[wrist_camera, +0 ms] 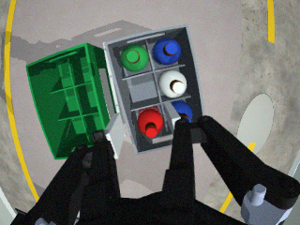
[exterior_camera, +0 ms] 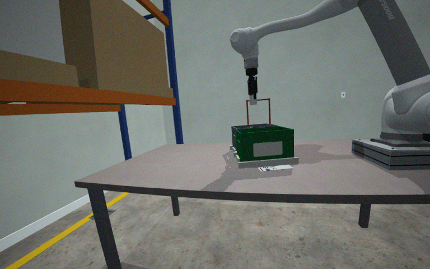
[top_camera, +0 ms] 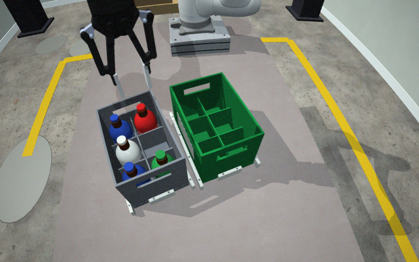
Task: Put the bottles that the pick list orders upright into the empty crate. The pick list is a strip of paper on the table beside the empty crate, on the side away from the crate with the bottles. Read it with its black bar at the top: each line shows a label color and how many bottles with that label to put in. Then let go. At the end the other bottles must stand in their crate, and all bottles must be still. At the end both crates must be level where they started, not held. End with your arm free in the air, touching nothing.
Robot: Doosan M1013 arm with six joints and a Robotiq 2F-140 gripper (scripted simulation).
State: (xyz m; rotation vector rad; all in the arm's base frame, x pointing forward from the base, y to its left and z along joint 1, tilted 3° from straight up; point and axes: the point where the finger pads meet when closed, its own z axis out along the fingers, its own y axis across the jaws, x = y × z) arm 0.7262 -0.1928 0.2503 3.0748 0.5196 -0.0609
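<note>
Right now the red-label bottle is 26 cm below my hand, 9 cm behind it and 3 cm to the right of it. Round my hand: grey crate (26 cm below, 4 cm to the right, 1 cm ahead); then green bottle (26 cm below, 8 cm ahead, 3 cm to the left); then white-label bottle (26 cm below, 8 cm to the right, 2 cm ahead).
</note>
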